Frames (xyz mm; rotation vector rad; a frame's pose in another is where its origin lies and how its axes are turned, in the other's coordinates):
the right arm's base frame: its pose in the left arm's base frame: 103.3 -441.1 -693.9 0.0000 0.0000 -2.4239
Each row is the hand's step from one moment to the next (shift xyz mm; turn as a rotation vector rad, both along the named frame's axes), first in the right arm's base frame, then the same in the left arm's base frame.
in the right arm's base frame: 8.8 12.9 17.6 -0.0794 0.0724 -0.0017
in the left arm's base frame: 1.9 -15.5 17.6 0.1074 -0.0023 -0.0017
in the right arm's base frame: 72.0 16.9 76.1 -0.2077 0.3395 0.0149
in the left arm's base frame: -43.1 -60.1 76.1 0.3797 -0.1192 0.0149
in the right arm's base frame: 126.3 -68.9 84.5 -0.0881 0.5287 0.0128
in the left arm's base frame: -140.5 -31.2 84.5 0.4141 -0.3403 0.0128
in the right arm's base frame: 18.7 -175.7 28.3 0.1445 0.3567 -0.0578
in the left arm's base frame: -129.6 120.1 28.3 0.1257 -0.3637 -0.0578
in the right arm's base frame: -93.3 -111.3 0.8 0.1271 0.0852 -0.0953
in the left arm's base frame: -2.9 145.2 0.8 -0.0397 -0.1478 -0.0953
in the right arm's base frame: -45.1 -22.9 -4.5 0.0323 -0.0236 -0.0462
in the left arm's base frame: 18.9 46.9 -4.5 -0.0399 -0.0035 -0.0462
